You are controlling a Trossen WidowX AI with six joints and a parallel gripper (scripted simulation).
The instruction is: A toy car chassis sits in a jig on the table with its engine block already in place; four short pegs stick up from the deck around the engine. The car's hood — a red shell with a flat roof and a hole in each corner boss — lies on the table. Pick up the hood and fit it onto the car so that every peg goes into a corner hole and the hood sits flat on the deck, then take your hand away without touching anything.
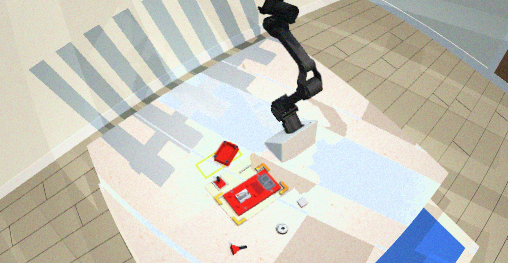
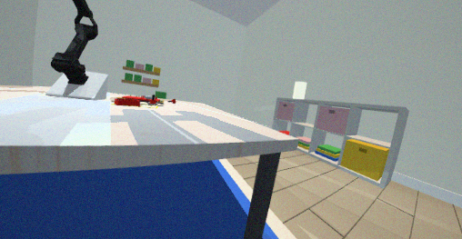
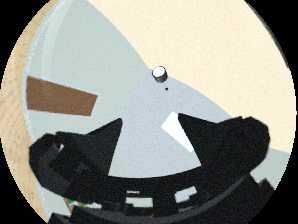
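The red hood lies 73 cm below my gripper tip, 40 cm ahead of it and 4 cm to the left of it.
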